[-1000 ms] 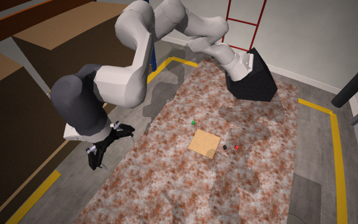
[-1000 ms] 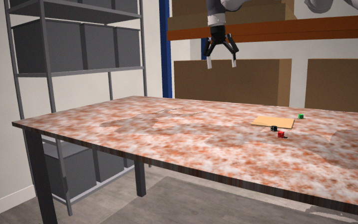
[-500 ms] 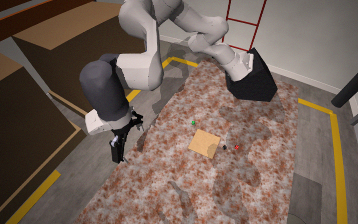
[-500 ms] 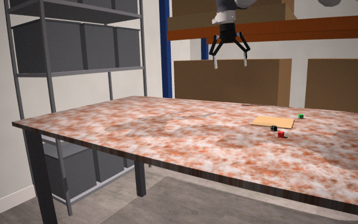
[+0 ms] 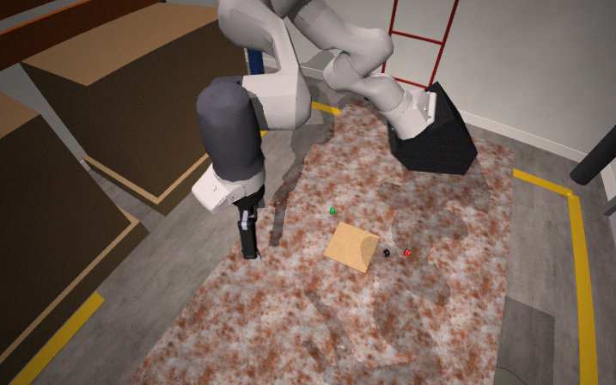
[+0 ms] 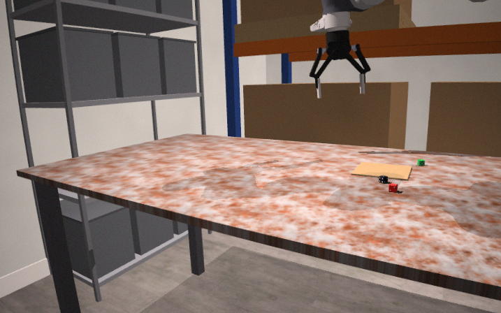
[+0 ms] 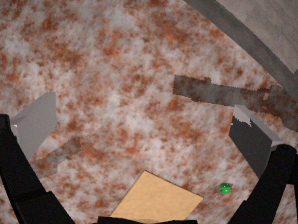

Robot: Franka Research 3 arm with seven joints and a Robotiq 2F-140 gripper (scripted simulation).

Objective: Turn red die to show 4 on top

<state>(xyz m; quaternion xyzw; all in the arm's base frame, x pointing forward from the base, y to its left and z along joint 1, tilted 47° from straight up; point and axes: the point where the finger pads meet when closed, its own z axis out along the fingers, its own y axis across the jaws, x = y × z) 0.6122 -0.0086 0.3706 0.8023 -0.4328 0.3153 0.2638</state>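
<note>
My hand is 27 cm past the green die, 10 cm to the right of it and 20 cm above it. Also, from my hand: red die: 22 cm behind, 38 cm to the left, 20 cm below; tan mat: 17 cm behind, 21 cm to the left, 20 cm below; black die: 19 cm behind, 32 cm to the left, 20 cm below.
</note>
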